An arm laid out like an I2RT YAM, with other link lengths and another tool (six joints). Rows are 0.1 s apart.
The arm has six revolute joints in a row. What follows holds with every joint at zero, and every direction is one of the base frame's.
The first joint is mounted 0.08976 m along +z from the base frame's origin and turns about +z.
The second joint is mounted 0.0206 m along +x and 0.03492 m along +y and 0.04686 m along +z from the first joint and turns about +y.
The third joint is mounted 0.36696 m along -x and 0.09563 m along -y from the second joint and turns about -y.
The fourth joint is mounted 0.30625 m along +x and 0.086 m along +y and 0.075 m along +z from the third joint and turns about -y.
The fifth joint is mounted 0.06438 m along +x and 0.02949 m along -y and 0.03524 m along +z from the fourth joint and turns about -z.
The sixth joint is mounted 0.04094 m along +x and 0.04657 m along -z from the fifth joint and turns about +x.
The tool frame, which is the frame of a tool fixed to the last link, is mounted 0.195 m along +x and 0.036 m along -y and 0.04 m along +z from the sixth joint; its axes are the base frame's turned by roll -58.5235, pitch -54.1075 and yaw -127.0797 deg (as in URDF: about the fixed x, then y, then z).
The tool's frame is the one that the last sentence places.
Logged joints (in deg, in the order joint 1, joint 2, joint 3, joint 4, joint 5, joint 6), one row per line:
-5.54 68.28 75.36 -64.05 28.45 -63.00
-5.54 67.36 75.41 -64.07 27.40 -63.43
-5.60 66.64 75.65 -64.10 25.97 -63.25
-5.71 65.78 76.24 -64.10 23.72 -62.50
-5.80 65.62 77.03 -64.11 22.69 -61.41
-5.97 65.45 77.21 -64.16 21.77 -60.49
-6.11 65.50 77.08 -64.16 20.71 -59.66
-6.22 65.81 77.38 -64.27 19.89 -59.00
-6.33 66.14 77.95 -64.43 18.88 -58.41
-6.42 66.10 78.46 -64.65 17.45 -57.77
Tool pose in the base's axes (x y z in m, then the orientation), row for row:
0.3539 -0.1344 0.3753 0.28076 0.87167 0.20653 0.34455
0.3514 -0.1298 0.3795 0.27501 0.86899 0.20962 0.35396
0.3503 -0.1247 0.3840 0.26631 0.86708 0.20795 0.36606
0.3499 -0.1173 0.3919 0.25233 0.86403 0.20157 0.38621
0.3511 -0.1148 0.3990 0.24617 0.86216 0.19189 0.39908
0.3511 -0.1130 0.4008 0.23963 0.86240 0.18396 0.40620
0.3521 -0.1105 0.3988 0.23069 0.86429 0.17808 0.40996
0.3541 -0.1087 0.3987 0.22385 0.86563 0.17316 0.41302
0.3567 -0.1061 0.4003 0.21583 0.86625 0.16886 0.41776
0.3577 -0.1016 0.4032 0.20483 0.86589 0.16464 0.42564
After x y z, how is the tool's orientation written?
As a quaternion, w x y z.
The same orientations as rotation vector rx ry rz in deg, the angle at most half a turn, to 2 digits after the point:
133.86 31.72 52.91
133.84 32.28 54.51
134.14 32.17 56.63
134.62 31.41 60.18
134.76 29.99 62.38
135.26 28.85 63.71
136.19 28.06 64.60
136.89 27.38 65.32
137.57 26.82 66.35
138.32 26.30 68.00

